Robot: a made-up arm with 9 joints. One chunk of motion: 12 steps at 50 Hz.
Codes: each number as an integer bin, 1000 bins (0 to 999) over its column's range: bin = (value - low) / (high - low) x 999, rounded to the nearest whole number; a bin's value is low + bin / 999 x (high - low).
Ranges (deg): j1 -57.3..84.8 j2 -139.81..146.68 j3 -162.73..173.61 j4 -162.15..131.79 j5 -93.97..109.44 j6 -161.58..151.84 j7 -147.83..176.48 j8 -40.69..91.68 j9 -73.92..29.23
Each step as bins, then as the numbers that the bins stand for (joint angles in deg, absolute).
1 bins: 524 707 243 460 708 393 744 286 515
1 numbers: 17.23 62.94 -80.92 -26.80 50.19 -38.28 93.70 -2.79 -20.74
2 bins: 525 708 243 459 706 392 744 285 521
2 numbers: 17.38 63.23 -80.92 -27.10 49.78 -38.60 93.70 -2.93 -20.13
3 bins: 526 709 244 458 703 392 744 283 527
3 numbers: 17.52 63.51 -80.58 -27.39 49.17 -38.60 93.70 -3.19 -19.51
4 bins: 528 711 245 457 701 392 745 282 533
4 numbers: 17.80 64.09 -80.24 -27.68 48.76 -38.60 94.02 -3.32 -18.89
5 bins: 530 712 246 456 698 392 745 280 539
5 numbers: 18.09 64.38 -79.91 -27.98 48.15 -38.60 94.02 -3.59 -18.27
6 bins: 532 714 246 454 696 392 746 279 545
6 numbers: 18.37 64.95 -79.91 -28.57 47.75 -38.60 94.35 -3.72 -17.65
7 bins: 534 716 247 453 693 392 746 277 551
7 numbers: 18.66 65.52 -79.57 -28.86 47.13 -38.60 94.35 -3.99 -17.03
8 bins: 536 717 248 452 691 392 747 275 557
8 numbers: 18.94 65.81 -79.23 -29.16 46.73 -38.60 94.67 -4.25 -16.41
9 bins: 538 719 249 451 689 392 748 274 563
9 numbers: 19.23 66.38 -78.90 -29.45 46.32 -38.60 95.00 -4.38 -15.79
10 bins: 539 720 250 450 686 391 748 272 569
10 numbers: 19.37 66.67 -78.56 -29.74 45.71 -38.91 95.00 -4.65 -15.17
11 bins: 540 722 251 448 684 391 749 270 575
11 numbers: 19.51 67.24 -78.22 -30.33 45.30 -38.91 95.32 -4.91 -14.55
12 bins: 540 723 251 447 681 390 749 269 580
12 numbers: 19.51 67.53 -78.22 -30.63 44.69 -39.22 95.32 -5.05 -14.03
